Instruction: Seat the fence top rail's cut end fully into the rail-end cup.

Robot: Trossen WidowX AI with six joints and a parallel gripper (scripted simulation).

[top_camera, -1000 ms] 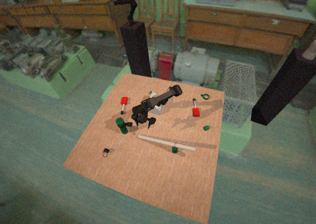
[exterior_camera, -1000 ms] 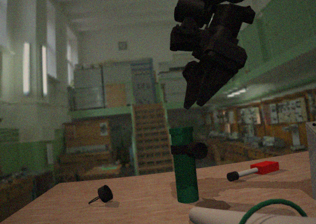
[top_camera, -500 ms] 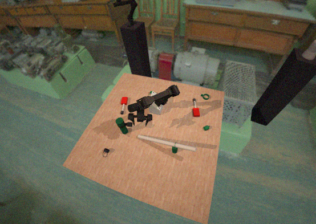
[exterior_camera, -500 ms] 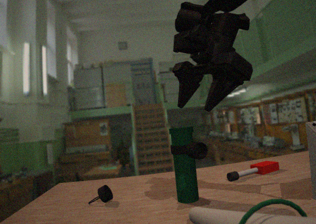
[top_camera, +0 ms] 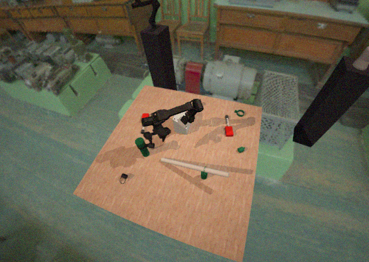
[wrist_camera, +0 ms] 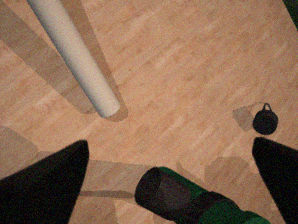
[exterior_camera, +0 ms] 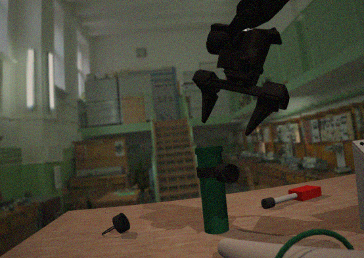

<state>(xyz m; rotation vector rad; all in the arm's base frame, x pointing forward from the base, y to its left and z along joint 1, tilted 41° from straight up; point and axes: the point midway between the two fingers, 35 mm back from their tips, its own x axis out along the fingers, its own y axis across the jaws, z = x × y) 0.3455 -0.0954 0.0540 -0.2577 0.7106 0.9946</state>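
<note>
Right now the dark rail-end cup is 9 cm to the right of my gripper tip and 9 cm below it. Also, from my gripper tip: small green piece 33 cm behind, 56 cm to the left, 22 cm below; green loop cap 36 cm to the left, 13 cm below.
</note>
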